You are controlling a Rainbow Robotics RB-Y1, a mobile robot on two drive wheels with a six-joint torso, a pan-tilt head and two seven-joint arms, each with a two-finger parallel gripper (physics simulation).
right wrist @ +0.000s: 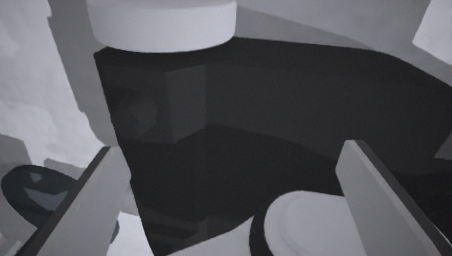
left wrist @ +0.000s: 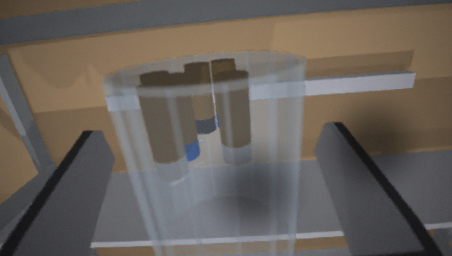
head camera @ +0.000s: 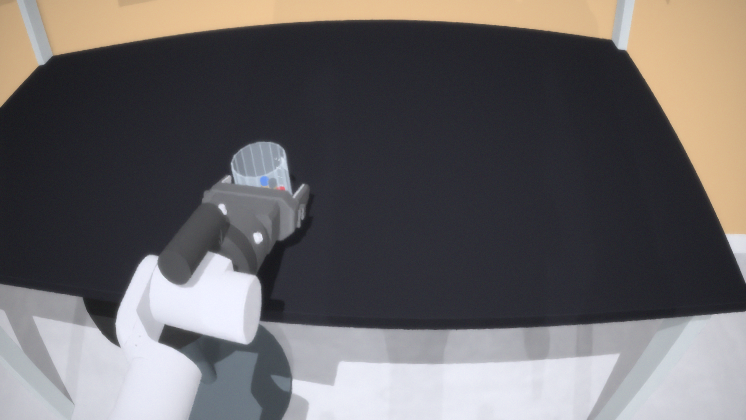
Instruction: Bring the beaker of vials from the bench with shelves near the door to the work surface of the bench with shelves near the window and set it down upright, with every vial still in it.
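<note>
The clear beaker (head camera: 258,156) (left wrist: 284,150) stands upright, as far as the views show, on the black work surface (head camera: 443,156); its base is hidden behind the gripper in the head view. Several vials (head camera: 264,180) (left wrist: 234,110) stand inside it, with blue, grey and red parts showing in the head view. My left gripper (head camera: 266,183) (left wrist: 216,140) is open around the beaker, one finger on each side, with gaps between fingers and glass in the left wrist view. My right gripper (right wrist: 231,158) is open and empty.
Pale upright posts (head camera: 623,26) (head camera: 33,31) rise at the work surface's far corners. A dark teal round stool (head camera: 240,386) (right wrist: 45,195) stands below the near edge. The left wrist view shows a grey shelf board (left wrist: 400,185) and a pale bar (left wrist: 360,84) behind the beaker.
</note>
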